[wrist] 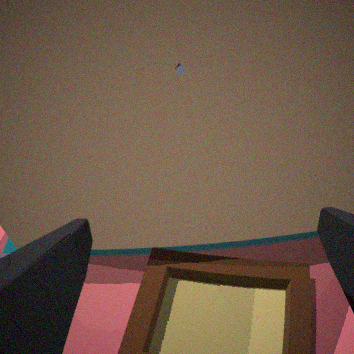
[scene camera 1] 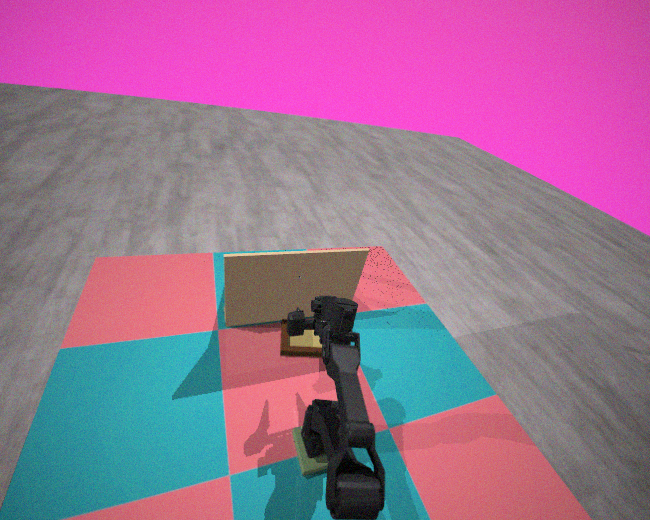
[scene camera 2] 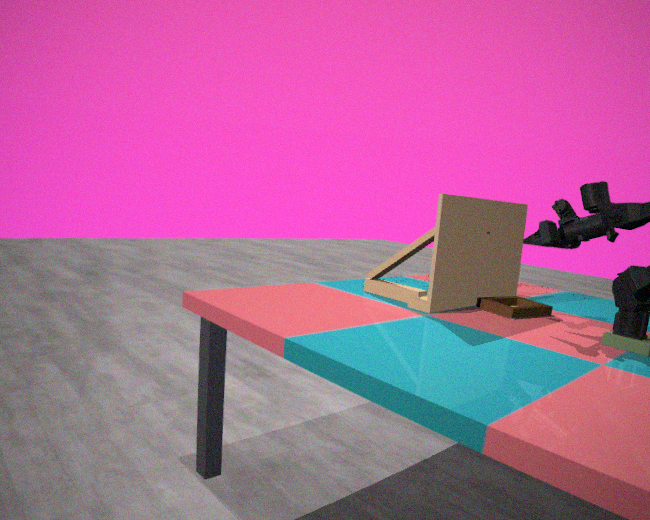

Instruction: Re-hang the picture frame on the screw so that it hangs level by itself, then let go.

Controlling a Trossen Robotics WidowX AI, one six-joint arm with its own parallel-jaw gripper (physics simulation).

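Frame: origin at the arm's base, x down, y right, z back, level; centimetres.
Where they show: gripper, fingertip midpoint: (wrist: 208,226) (scene camera 2: 530,242); arm's base, link origin: (scene camera 1: 316,441) (scene camera 2: 629,335).
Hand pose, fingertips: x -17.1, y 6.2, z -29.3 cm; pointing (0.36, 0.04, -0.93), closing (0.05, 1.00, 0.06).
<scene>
Each offset is from my fingertips to the top centre of the thing. Level surfaces: height alone.
The brown picture frame @(dy +1.7, dx +16.7, dz -2.8 cm) (scene camera 1: 295,351) (scene camera 2: 528,310) (wrist: 301,315), with a pale yellow panel, lies face up on the table at the foot of the upright board (scene camera 1: 260,287) (scene camera 2: 471,260) (wrist: 180,150). The arm covers its right part in scene camera 1. The small screw @(dy +0.2, dx -1.4, dz -12.6 cm) (scene camera 1: 299,277) (scene camera 2: 488,232) (wrist: 180,69) sticks out of the board's face, bare, above the frame. My gripper (scene camera 2: 525,241) (wrist: 208,226) is open and empty. It points at the board, apart from and higher than the frame. In the wrist view its fingers stand left and right, with the frame low between them. Its fingertips are hard to make out in scene camera 1.
The board stands on wooden feet with a slanted brace (scene camera 2: 401,254) behind it. The table @(dx +19.6 cm) (scene camera 1: 130,406) (scene camera 2: 379,336) has a pink and teal checked top. The arm's green base plate (scene camera 1: 309,466) (scene camera 2: 623,341) sits on the table in front of the board.
</scene>
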